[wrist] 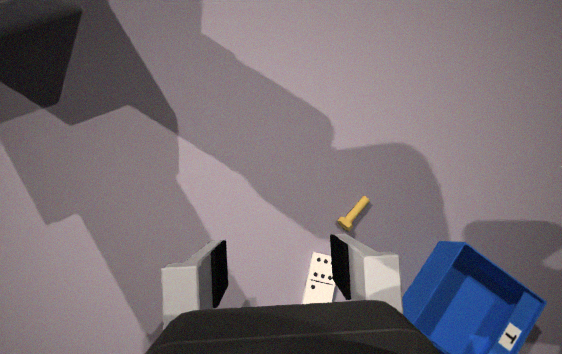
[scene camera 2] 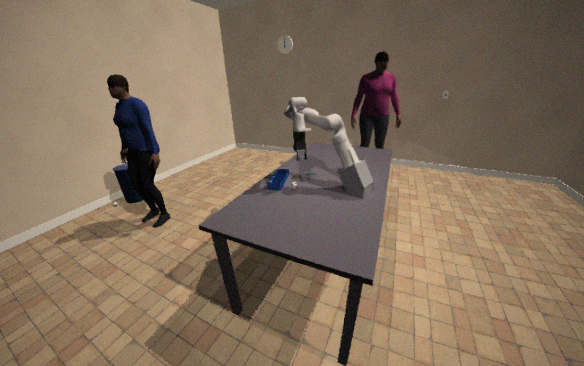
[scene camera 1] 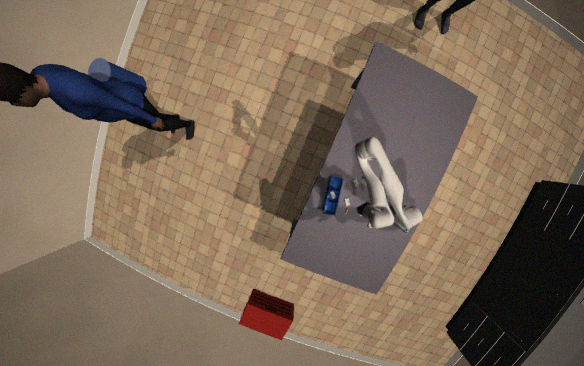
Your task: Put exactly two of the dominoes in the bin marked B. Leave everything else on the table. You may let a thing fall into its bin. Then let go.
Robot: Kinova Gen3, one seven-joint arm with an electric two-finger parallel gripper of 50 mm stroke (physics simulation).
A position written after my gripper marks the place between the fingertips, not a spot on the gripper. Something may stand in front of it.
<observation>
I see my gripper (wrist: 279, 260) and a blue three-part tray (wrist: 459, 293).
</observation>
